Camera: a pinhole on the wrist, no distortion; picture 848 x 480 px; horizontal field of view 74.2 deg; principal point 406.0 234.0 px. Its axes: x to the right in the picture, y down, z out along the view. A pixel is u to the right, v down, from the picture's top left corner.
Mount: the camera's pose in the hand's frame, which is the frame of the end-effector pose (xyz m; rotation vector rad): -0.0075 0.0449 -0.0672 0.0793 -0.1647 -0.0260
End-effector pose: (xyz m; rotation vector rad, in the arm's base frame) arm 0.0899 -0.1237 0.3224 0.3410 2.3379 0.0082
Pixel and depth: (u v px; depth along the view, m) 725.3 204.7 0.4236
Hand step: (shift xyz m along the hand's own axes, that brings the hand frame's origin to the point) 0.1602 -0.0175 0.3868
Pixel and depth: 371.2 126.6 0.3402
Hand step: -0.0856 -0.0455 0.2586
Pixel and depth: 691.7 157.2 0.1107
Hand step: 0.0296 0.0195 0.0496
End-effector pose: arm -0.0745 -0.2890 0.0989 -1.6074 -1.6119 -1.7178
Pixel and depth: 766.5 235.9 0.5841
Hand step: 0.2667 -0.0101 0.5685
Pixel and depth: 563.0 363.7 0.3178
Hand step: 0.0293 0.0909 0.2657
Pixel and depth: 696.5 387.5 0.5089
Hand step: 0.1714 0.1362 0.4874
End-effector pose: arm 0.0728 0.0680 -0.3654 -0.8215 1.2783 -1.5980
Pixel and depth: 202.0 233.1 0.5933
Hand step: -0.3182 0.0054 0.4810
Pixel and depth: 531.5 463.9 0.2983
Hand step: 0.0116 0.1418 0.2469
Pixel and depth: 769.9 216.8 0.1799
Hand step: 0.0779 0.0218 0.1283
